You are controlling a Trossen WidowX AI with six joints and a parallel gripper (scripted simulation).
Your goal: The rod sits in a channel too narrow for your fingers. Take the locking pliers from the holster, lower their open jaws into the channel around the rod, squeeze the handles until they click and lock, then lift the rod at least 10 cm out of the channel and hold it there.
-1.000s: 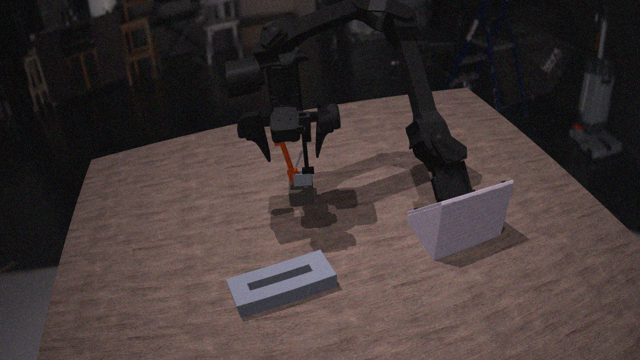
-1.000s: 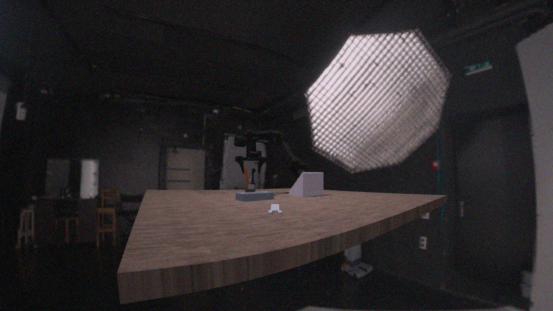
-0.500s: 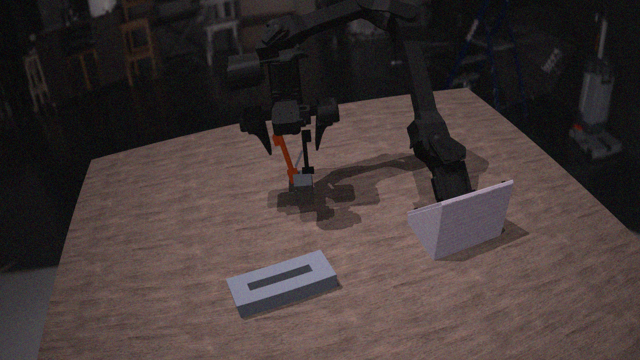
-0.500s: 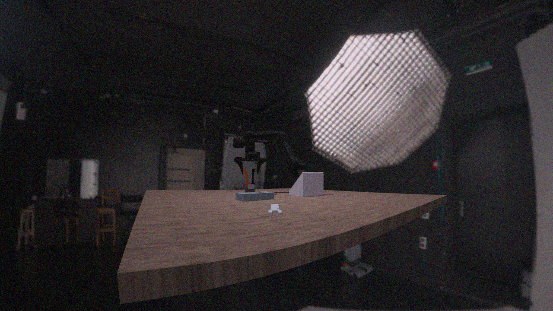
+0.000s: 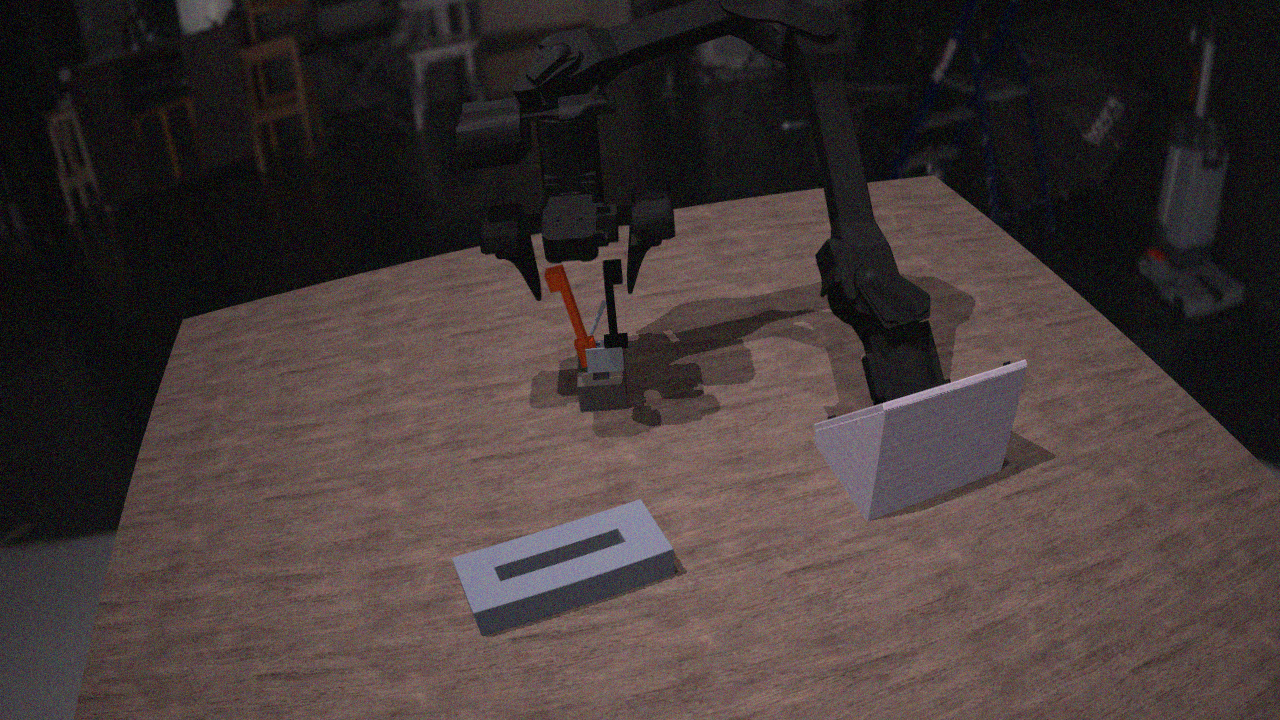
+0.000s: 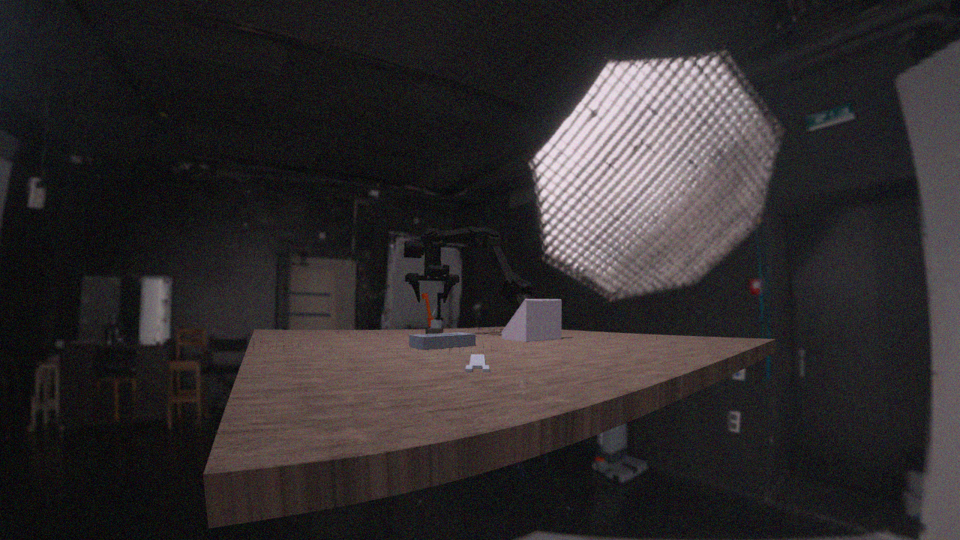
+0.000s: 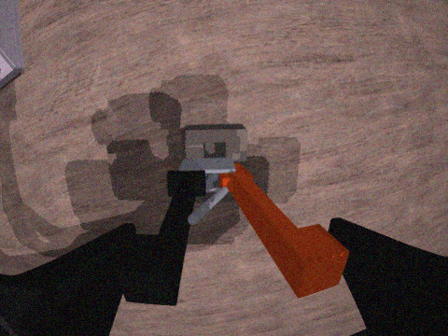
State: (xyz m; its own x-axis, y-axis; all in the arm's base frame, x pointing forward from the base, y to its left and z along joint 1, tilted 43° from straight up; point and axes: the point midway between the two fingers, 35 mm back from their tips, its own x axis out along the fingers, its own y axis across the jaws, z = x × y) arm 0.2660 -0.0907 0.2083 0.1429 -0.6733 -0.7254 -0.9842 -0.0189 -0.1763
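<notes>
Now: the orange handle 1 cm ahead of my gripper tip and 2 cm below it. Round my gripper tip: dark rod 5 cm ahead, 26 cm to the left, 11 cm below; then small grey holster 1 cm behind, 11 cm below; then grey block 5 cm ahead, 27 cm to the left, 11 cm below.
</notes>
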